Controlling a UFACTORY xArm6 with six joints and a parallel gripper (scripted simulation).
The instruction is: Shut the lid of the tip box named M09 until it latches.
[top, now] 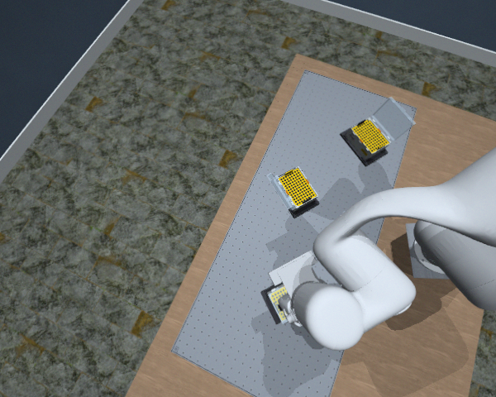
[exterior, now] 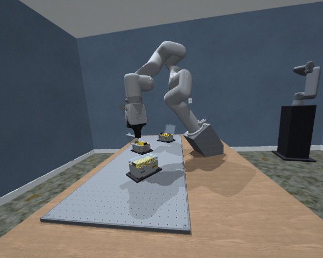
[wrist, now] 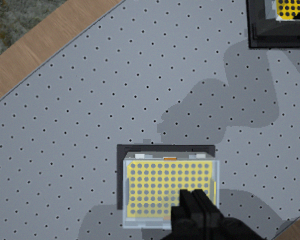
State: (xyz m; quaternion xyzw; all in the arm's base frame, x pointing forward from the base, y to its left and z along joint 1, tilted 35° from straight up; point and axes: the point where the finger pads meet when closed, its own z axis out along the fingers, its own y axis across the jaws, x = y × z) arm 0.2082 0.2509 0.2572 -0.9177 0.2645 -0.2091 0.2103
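Right now my hand is 14 cm above the clear lid, 3 cm past it and 1 cm to the right of it. Also, from my hand: tip box: 15 cm below, 3 cm behind, 1 cm to the left.
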